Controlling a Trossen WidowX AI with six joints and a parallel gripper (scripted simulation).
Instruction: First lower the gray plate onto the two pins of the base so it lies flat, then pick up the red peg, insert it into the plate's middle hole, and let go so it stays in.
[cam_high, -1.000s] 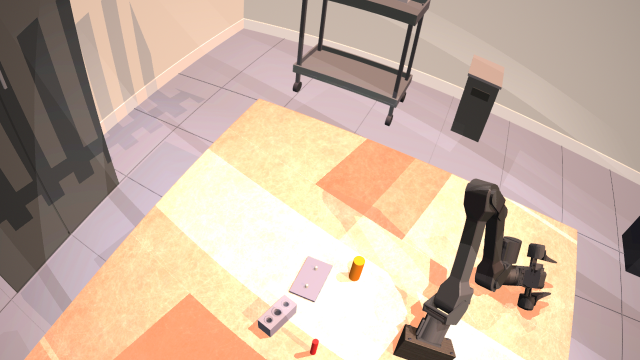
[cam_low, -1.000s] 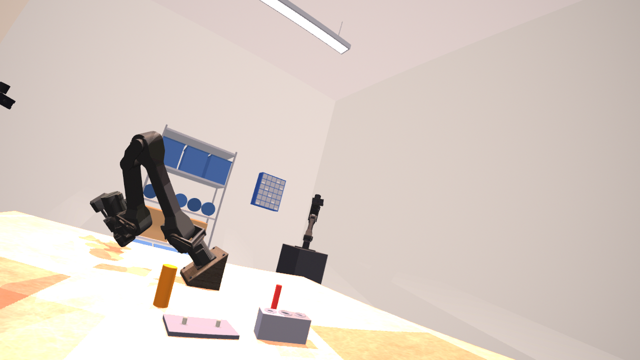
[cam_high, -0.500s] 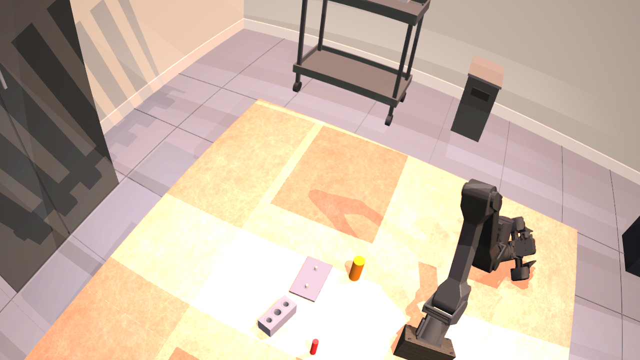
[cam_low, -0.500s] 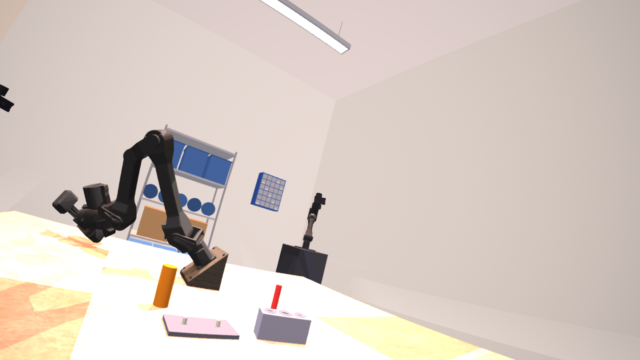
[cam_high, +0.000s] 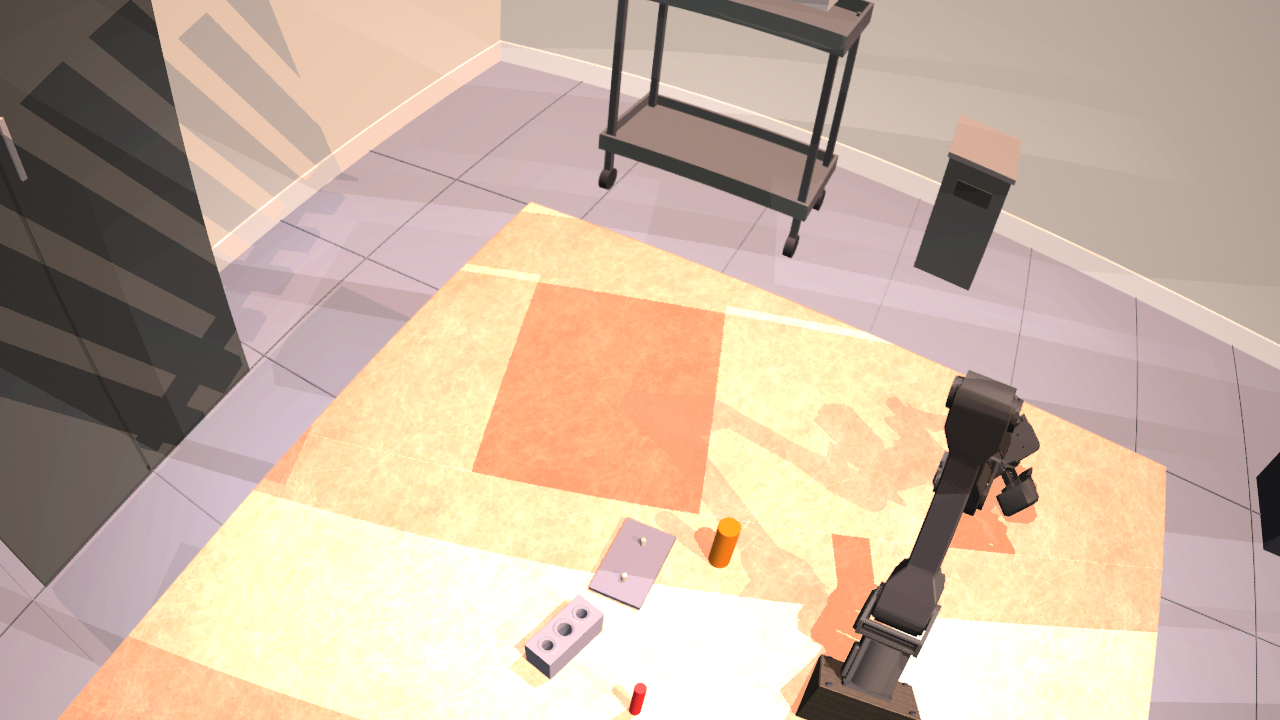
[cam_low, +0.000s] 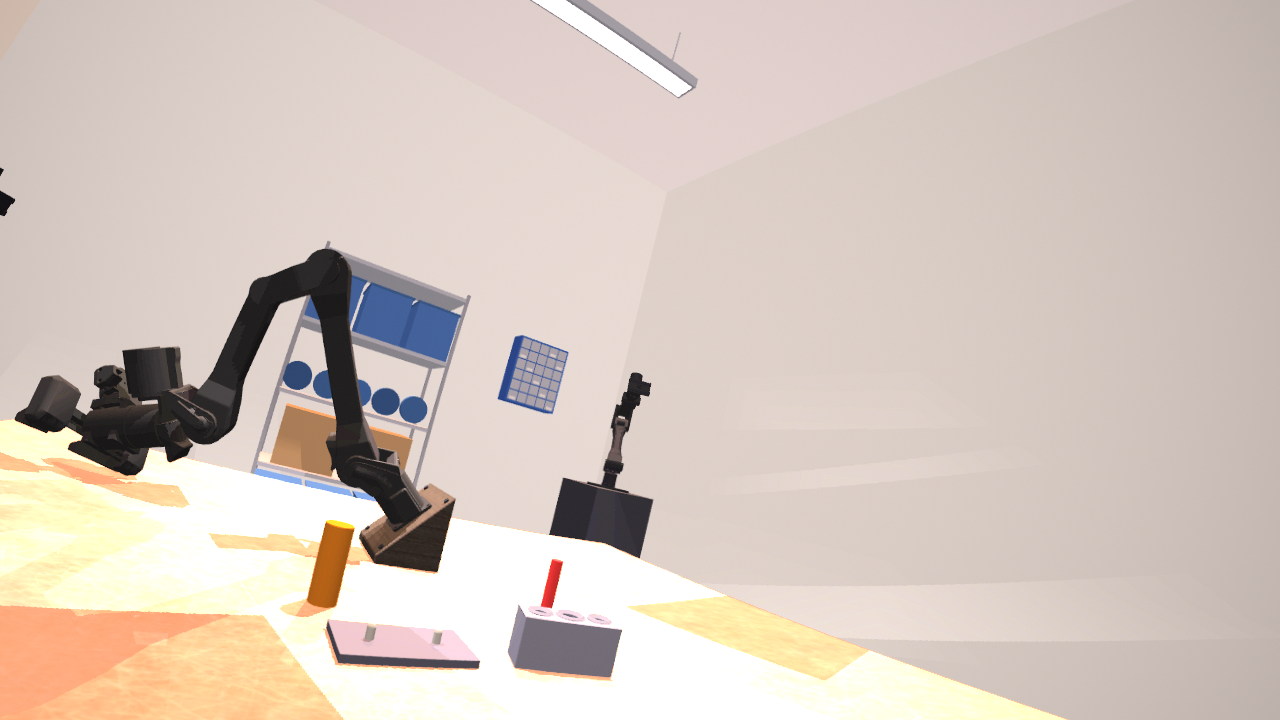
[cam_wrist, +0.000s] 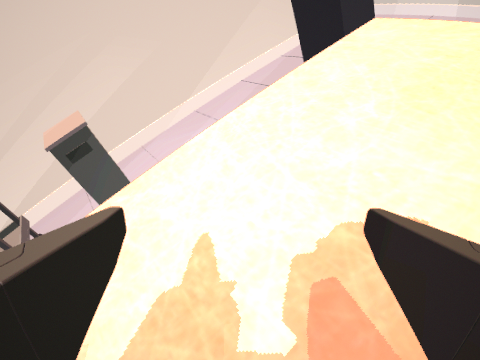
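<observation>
The gray plate lies 49 cm ahead of my gripper tip and 58 cm to the left of it. From my gripper tip the other things lie so: base: 47 cm ahead, 43 cm to the left, 3 cm below; red peg: 37 cm ahead, 62 cm to the left; orange cylinder: 37 cm ahead, 38 cm to the left.
</observation>
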